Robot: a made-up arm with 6 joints.
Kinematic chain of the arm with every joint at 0, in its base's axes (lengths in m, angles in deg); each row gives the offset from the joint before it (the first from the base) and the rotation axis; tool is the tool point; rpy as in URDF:
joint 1: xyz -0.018 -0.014 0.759 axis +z
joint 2: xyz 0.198 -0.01 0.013 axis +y
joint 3: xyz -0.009 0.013 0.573 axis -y
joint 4: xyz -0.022 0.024 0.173 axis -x
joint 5: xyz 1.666 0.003 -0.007 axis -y
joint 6: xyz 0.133 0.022 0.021 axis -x
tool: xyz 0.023 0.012 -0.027 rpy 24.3 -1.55 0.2
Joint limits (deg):
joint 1: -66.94..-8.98
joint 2: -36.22..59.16
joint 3: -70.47..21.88
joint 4: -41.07..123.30
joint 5: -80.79..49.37
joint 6: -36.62..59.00
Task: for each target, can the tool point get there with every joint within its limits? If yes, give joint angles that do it. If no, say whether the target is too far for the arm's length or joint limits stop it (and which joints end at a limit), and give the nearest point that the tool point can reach.
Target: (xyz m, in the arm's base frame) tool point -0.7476 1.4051 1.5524
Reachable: no: joint limits stop it (at a limit: joint 2, joint 3, joint 5) | nearest point -0.1883 0.3173 -0.2125 | short by 2.147 m
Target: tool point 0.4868 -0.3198 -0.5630
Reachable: yes | joints -20.06 47.13 -48.42 92.33 -57.45 -15.68
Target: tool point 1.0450 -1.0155 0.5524
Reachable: yes | joints -39.76 -28.97 -56.26 59.65 -65.26 17.44
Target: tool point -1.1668 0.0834 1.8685
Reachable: no: joint limits stop it (at a limit: joint 1, joint 2, joint 3, joint 4, joint 5) | nearest point 0.0744 -0.5472 2.7651 | short by 1.656 m
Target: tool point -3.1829 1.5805 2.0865
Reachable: no: too far | nearest point -0.3583 0.1574 -0.2206 | short by 3.915 m
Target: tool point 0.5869 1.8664 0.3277
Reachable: no: joint limits stop it (at a limit: joint 1, joint 2, joint 3, joint 5, joint 6) | nearest point -0.0237 0.3586 -0.2485 | short by 1.726 m
